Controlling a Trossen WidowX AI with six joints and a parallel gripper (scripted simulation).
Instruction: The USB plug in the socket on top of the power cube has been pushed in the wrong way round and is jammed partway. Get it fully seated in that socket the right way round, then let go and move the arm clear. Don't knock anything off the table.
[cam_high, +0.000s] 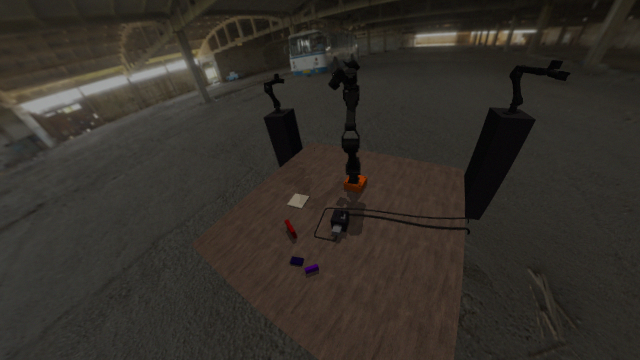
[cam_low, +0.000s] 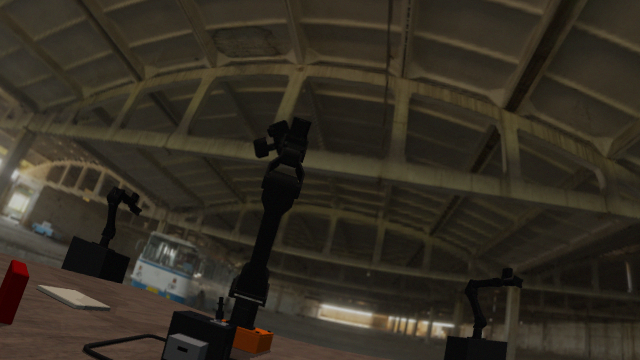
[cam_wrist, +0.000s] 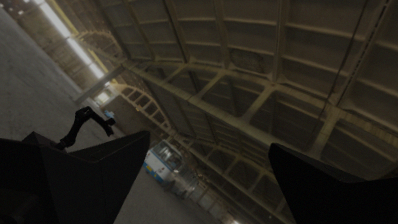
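Now: gripper tip 550 mm short of the silver USB socket, 130 mm to the right of it and 610 mm above it. From my gripper tip the other things lie so: blue block 810 mm ahead, 20 mm to the right, 670 mm below; then red block 660 mm ahead, 130 mm to the right, 650 mm below; then white pad 440 mm ahead, 200 mm to the right, 670 mm below.
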